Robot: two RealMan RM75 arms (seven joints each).
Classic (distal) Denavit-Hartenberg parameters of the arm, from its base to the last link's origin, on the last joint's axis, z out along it. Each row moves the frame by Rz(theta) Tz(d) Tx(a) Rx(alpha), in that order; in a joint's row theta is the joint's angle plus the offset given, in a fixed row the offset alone. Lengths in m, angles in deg.
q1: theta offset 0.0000; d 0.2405; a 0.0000; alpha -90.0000
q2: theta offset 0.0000; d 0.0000; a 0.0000; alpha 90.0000
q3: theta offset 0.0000; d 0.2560; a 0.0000; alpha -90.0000
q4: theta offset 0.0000; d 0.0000; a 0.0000; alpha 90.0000
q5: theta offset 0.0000; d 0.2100; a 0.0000; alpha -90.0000
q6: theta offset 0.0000; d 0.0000; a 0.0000; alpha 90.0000
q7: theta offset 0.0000; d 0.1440; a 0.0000; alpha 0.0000
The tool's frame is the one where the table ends.
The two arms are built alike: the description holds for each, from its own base.
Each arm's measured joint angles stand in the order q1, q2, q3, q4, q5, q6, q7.
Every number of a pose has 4 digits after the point. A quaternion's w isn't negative.
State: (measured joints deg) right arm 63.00 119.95 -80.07 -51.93 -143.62 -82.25 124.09; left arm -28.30 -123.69 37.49 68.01 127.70 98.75 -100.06
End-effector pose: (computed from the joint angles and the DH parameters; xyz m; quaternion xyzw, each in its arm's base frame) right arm 0.0680 0.4037 -0.0589 -0.9774 0.0423 -0.1919 0.0776; left arm -0.2365 0.3268 0.0513 -0.9495 -0.2396 -0.1394 0.1472
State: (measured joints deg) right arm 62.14 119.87 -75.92 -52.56 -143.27 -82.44 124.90; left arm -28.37 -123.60 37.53 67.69 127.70 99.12 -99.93
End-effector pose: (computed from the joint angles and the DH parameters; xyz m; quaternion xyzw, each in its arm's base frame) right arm 0.0694 0.4087 -0.0497 -0.9800 0.0760 -0.1615 0.0875; left arm -0.2364 0.3261 0.0505 -0.9503 -0.2391 -0.1396 0.1424
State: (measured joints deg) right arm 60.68 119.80 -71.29 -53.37 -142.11 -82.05 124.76; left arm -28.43 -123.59 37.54 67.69 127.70 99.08 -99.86
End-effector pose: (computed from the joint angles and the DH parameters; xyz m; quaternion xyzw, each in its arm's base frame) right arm 0.0730 0.4144 -0.0391 -0.9819 0.1080 -0.1200 0.0991; left arm -0.2361 0.3265 0.0506 -0.9505 -0.2380 -0.1394 0.1428
